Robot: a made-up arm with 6 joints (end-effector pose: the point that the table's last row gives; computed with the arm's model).
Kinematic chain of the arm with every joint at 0, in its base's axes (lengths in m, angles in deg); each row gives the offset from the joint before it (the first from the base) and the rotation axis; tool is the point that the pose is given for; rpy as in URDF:
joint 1: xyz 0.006 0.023 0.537 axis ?
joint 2: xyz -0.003 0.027 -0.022 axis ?
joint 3: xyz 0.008 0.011 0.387 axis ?
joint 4: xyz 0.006 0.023 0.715 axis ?
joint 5: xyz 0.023 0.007 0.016 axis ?
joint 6: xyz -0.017 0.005 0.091 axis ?
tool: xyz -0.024 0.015 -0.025 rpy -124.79 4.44 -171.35
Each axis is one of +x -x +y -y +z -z.
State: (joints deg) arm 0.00 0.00 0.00 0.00 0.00 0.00
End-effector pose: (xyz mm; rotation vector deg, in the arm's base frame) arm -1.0 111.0 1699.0 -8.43 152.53 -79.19
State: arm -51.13 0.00 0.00 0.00 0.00 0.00
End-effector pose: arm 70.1 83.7 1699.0 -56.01 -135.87 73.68
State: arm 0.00 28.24 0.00 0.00 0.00 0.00
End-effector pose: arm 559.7 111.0 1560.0 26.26 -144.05 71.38
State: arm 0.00 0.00 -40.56 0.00 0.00 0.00
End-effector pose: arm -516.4 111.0 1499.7 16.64 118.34 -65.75
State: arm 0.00 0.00 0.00 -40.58 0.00 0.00
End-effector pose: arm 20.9 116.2 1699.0 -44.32 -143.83 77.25
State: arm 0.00 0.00 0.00 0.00 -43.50 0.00
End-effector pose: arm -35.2 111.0 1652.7 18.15 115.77 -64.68
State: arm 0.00 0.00 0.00 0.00 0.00 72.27
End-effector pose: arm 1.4 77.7 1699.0 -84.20 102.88 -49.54
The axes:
joint 1: +z
joint 2: +y
joint 3: +y
joint 4: +z
joint 5: +y
joint 6: +z

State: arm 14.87 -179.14 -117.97 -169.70 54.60 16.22
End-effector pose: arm 656.3 229.2 531.5 -108.77 -41.02 37.28
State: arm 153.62 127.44 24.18 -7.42 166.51 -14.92
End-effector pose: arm -521.4 190.9 -360.4 -105.94 49.27 34.77
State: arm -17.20 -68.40 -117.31 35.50 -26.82 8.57
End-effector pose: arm -206.6 145.1 -97.4 36.71 -65.81 -44.75
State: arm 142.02 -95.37 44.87 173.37 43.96 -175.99
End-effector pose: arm 773.2 -665.9 926.0 -54.36 65.86 70.03
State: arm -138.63 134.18 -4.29 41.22 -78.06 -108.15
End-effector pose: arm -611.0 -596.3 -206.9 -66.33 29.21 -80.33
